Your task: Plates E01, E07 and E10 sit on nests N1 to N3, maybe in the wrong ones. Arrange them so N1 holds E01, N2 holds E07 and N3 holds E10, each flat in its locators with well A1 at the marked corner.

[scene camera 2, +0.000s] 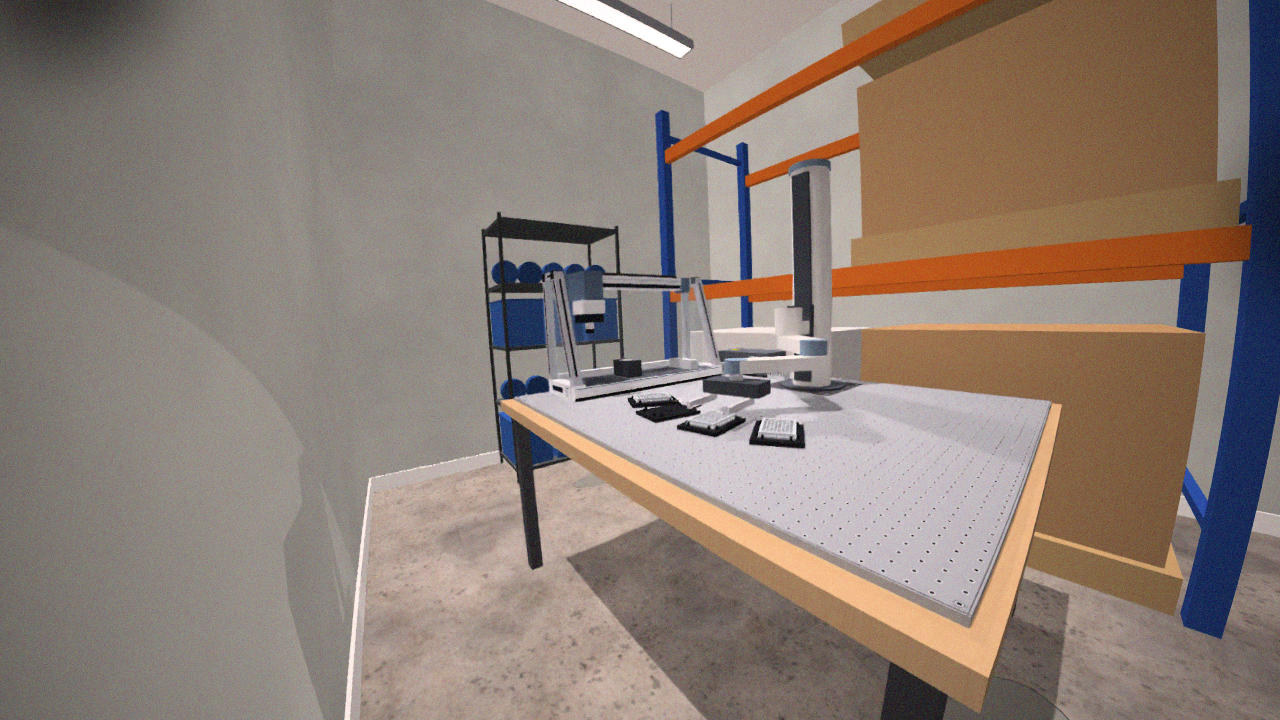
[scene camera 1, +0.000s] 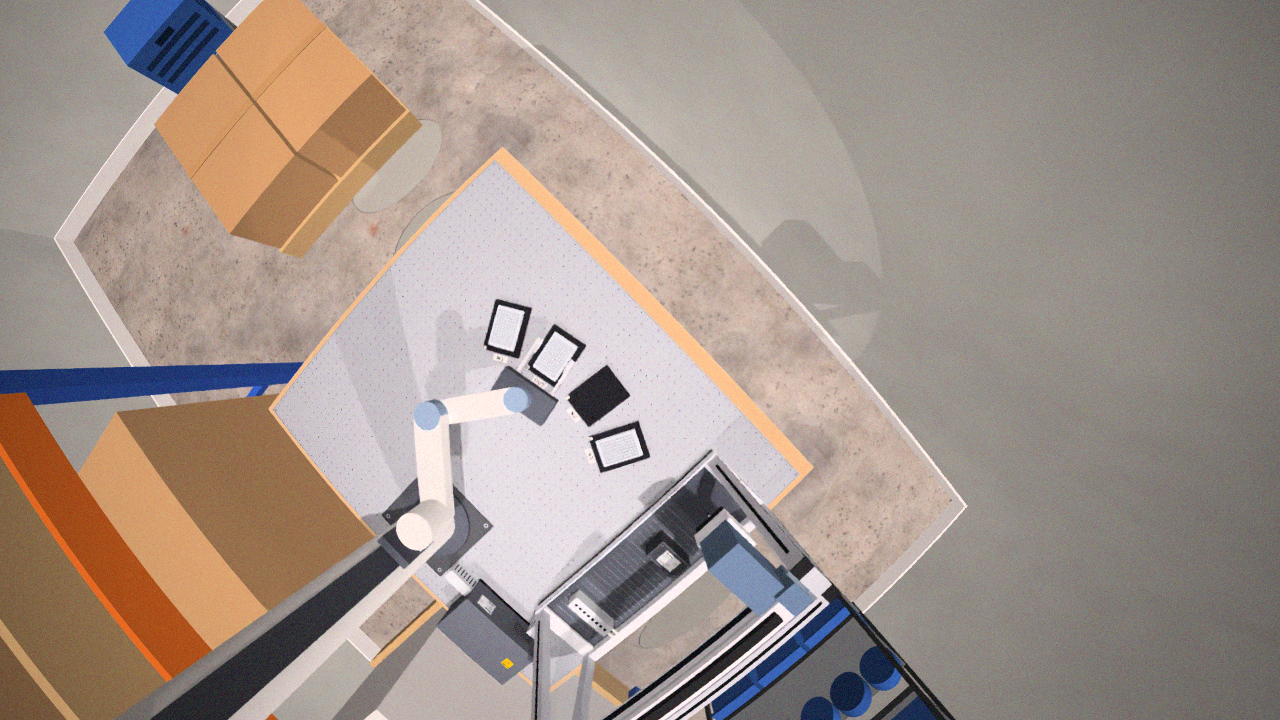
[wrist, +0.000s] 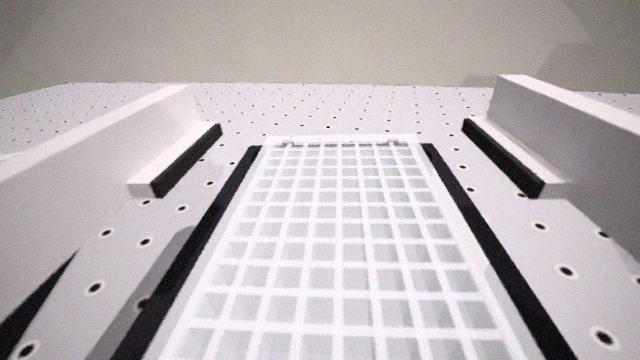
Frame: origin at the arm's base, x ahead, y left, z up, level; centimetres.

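Seen in the pictures: gripper, between the fingertips: (scene camera 2: 707, 408) (scene camera 1: 556, 349) (wrist: 337, 106); arm's base, origin of its link: (scene camera 2: 811, 388).
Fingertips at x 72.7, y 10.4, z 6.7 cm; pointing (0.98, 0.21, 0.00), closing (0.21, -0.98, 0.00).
Offsets run from my fingertips to a thing's top centre. "spot": to the spot under its first point. Level surfaces: height alone.
A white gridded plate @(dx -2.4, dy -0.5, dz -2.8 cm) (scene camera 1: 554, 355) (scene camera 2: 713, 418) (wrist: 335, 220) lies in the second black nest from the upper left in scene camera 1. My gripper (scene camera 1: 555, 350) (scene camera 2: 713, 409) (wrist: 337, 106) is open and empty. Its white fingers with dark pads stand apart on either side of this plate, with a gap on both sides. Another plate @(dx -7.4, dy +16.7, dz -2.8 cm) (scene camera 1: 507, 328) (scene camera 2: 778, 428) lies in the end nest at the upper left. A third plate @(dx -7.9, dy -34.4, dz -2.8 cm) (scene camera 1: 619, 446) (scene camera 2: 652, 398) lies in the nest nearest the gantry. The black nest @(dx -1.5, dy -18.3, dz -3.2 cm) (scene camera 1: 599, 394) (scene camera 2: 666, 411) between the second and third plates is empty. Plate names, nest labels and A1 corners are too small to read.
A gantry machine (scene camera 1: 666, 559) (scene camera 2: 572, 386) stands at the table end beyond the third plate. The arm's column (scene camera 2: 810, 268) rises from a dark base plate @(spot: dx -62.5, dy -22.3, dz -5.4 cm) (scene camera 1: 478, 528). A grey controller box @(spot: dx -81.4, dy -47.0, dz +6.1 cm) (scene camera 1: 483, 631) stands at the table's edge. The perforated table top @(dz -5.4 cm) (scene camera 1: 447, 268) (scene camera 2: 850, 474) has wooden edges.
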